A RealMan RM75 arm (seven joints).
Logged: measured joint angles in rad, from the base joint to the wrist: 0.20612 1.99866 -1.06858 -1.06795 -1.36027 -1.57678 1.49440; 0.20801 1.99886 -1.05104 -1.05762 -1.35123 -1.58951 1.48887; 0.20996 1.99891 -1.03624 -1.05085 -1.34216 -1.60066 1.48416; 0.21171 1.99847 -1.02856 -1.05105 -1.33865 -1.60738 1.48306; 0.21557 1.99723 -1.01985 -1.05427 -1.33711 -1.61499 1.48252; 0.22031 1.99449 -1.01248 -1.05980 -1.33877 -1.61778 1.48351; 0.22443 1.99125 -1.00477 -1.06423 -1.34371 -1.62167 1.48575; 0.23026 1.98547 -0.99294 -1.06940 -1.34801 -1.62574 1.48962; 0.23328 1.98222 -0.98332 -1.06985 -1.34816 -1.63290 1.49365; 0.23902 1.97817 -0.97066 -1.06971 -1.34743 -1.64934 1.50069; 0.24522 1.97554 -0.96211 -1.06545 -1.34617 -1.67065 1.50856; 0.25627 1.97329 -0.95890 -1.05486 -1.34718 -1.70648 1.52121; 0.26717 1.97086 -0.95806 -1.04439 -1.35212 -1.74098 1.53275; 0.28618 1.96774 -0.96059 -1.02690 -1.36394 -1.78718 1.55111; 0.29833 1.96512 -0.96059 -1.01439 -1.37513 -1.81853 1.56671; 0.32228 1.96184 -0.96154 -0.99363 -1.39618 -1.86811 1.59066; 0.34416 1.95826 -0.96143 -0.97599 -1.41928 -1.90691 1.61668; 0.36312 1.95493 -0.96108 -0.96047 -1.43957 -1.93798 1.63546; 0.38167 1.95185 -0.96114 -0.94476 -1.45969 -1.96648 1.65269; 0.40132 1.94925 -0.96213 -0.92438 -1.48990 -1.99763 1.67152
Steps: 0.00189 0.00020 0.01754 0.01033 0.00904 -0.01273 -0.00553; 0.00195 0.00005 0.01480 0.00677 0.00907 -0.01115 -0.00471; 0.00175 -0.00044 0.00768 -0.00020 0.00351 -0.00672 -0.00110; 0.00386 -0.00124 0.00871 -0.00322 0.00154 -0.00761 -0.00054; 0.00474 -0.00274 0.00737 -0.00553 -0.00166 -0.00279 0.00099; 0.00412 -0.00324 0.00771 -0.00443 -0.00494 -0.00389 0.00224; 0.00583 -0.00578 0.01183 -0.00517 -0.00430 -0.00407 0.00387; 0.00302 -0.00325 0.00962 -0.00045 -0.00015 -0.00716 0.00403; 0.00574 -0.00405 0.01266 0.00014 0.00073 -0.01644 0.00704; 0.00620 -0.00263 0.00855 0.00426 0.00126 -0.02131 0.00787; 0.01105 -0.00225 0.00321 0.01059 -0.00101 -0.03583 0.01265; 0.01090 -0.00243 0.00084 0.01047 -0.00494 -0.03450 0.01154; 0.01901 -0.00312 -0.00253 0.01749 -0.01182 -0.04620 0.01836; 0.01215 -0.00262 0.00000 0.01251 -0.01119 -0.03135 0.01560; 0.02395 -0.00328 -0.00095 0.02076 -0.02105 -0.04958 0.02395; 0.02188 -0.00358 0.00011 0.01764 -0.02310 -0.03880 0.02602; 0.01896 -0.00333 0.00035 0.01552 -0.02029 -0.03107 0.01878; 0.01855 -0.00308 -0.00006 0.01571 -0.02012 -0.02850 0.01723; 0.01965 -0.00260 -0.00099 0.02038 -0.03021 -0.03115 0.01883
